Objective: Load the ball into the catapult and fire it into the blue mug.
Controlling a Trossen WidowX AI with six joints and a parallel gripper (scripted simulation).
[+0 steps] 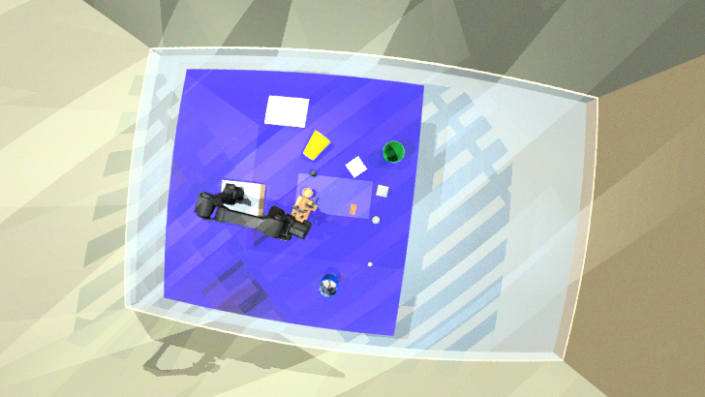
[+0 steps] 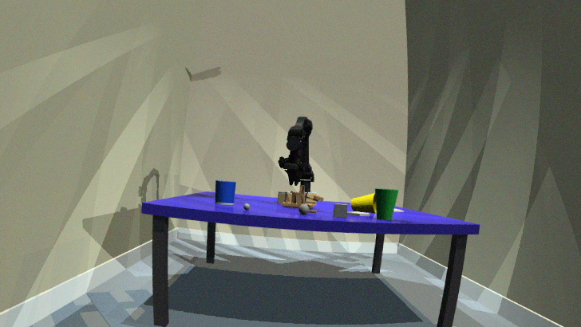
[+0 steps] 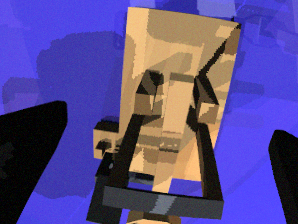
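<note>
The catapult frame is 10 mm ahead of my gripper tip, 40 mm to the left of it and 20 mm below it. The rest, counted from my gripper tip: wooden catapult 40 mm ahead, 60 mm to the left, 50 mm below; then orange block 260 mm ahead, 60 mm to the left, 100 mm below; then black ball 50 mm ahead, 220 mm to the left, 90 mm below.
</note>
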